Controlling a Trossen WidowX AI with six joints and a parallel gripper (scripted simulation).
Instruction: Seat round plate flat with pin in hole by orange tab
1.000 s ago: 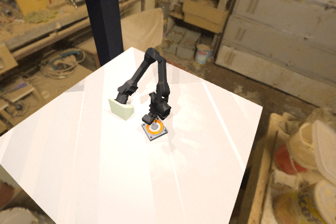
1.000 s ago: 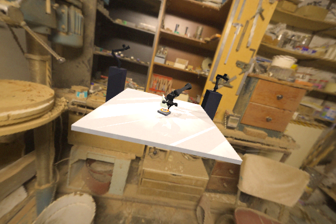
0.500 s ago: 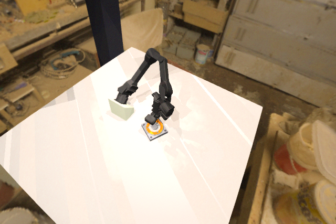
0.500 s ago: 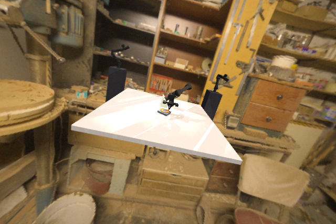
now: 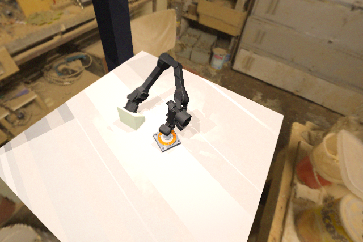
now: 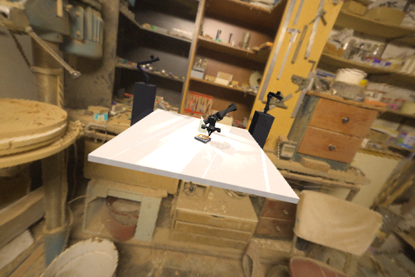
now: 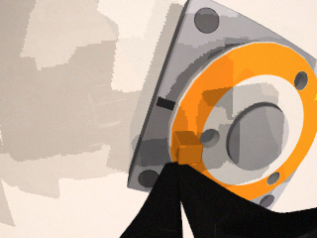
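The square grey base lies 50 mm to the right of my gripper tip and 20 mm below it.
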